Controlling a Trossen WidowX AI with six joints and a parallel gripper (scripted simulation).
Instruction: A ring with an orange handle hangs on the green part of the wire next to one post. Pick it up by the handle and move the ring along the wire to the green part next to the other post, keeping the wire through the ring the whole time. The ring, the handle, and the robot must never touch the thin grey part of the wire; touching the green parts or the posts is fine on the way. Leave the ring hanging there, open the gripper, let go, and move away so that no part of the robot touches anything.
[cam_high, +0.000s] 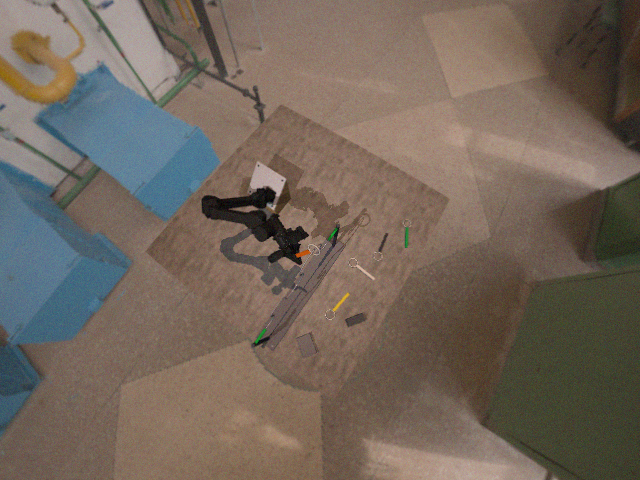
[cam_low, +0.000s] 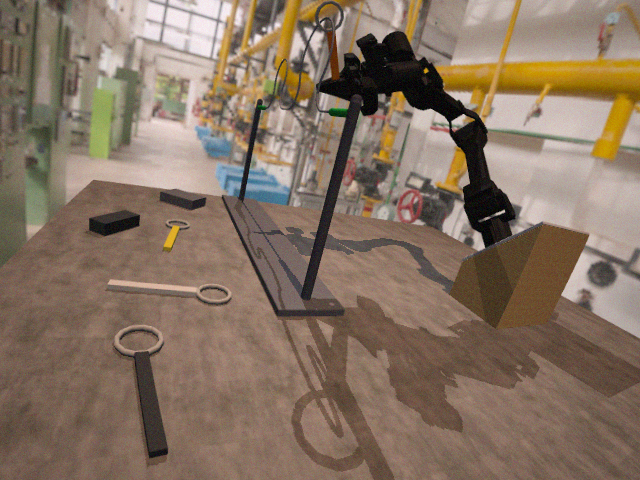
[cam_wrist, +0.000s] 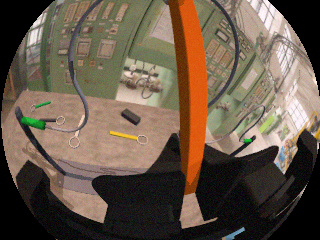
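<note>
Right now my gripper tip is 1 cm short of the orange-handled ring, 4 cm to the right of it and 8 cm below it. The rest, counted from my gripper tip: yellow-handled ring (22 cm ahead, 4 cm to the right, 34 cm below); then dark-handled ring (25 cm ahead, 37 cm to the left, 34 cm below); then cream-handled ring (20 cm ahead, 21 cm to the left, 34 cm below).
</note>
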